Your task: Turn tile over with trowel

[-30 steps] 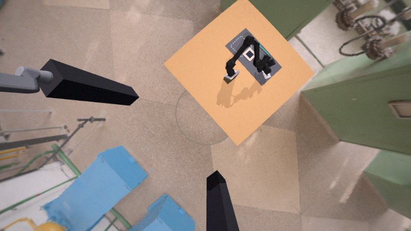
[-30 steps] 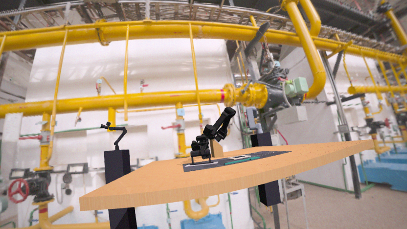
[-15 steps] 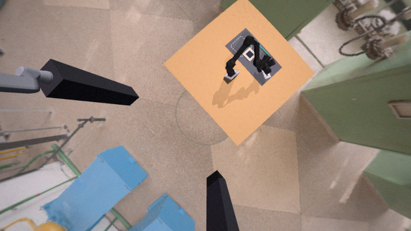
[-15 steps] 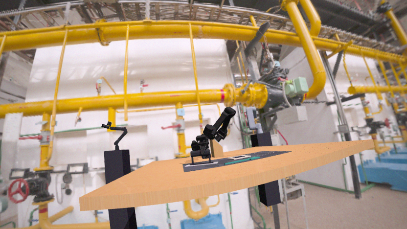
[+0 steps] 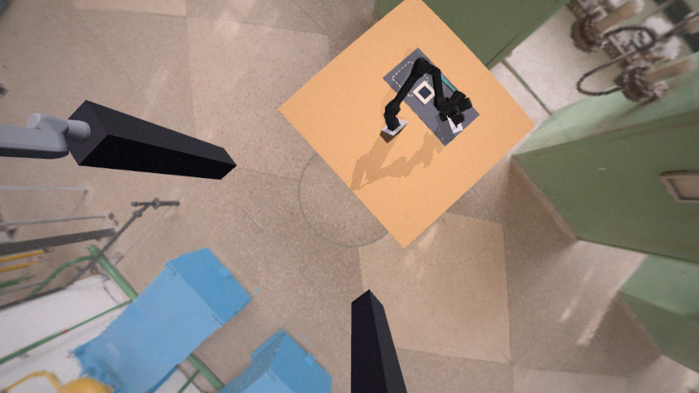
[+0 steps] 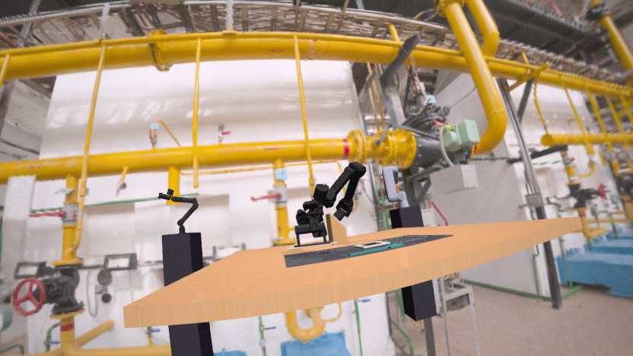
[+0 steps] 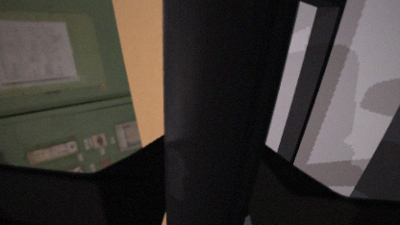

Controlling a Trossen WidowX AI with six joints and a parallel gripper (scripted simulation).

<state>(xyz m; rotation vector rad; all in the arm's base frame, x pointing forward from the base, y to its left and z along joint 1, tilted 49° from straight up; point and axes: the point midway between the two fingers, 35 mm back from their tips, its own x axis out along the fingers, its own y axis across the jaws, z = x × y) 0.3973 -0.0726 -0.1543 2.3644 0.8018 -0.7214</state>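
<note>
The small trowel lies 20 mm behind my gripper tip, 10 mm to the left of it and 10 mm below it. Round my gripper tip: grey mat 190 mm to the left, 110 mm below, 20 mm behind; teal trowel 230 mm to the left, 110 mm ahead, 80 mm below; tile 240 mm to the left, 80 mm below, 50 mm behind.
</note>
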